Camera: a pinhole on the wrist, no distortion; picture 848 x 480 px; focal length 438.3 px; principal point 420.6 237.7 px. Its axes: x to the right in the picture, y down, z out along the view. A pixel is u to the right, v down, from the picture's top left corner.
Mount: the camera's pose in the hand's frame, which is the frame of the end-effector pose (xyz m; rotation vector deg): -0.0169 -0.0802 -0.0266 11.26 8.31 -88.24
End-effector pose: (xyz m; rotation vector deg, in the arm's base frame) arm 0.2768 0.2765 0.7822 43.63 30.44 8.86
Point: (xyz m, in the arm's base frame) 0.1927 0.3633 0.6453
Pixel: behind the camera
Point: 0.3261 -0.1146 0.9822
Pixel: 384.7 98.9
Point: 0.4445 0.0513 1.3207
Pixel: 51.3 148.6
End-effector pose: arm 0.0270 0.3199 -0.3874 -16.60 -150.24 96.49
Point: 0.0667 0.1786 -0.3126
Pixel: 457.9 68.7
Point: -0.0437 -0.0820 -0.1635
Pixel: 692.5 245.2
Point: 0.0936 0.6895 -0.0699
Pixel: behind the camera
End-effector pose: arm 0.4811 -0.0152 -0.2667 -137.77 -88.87 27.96
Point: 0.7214 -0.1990 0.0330
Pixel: behind the camera
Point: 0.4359 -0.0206 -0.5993
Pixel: 74.6 324.0
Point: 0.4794 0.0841 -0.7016
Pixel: 83.6 463.9
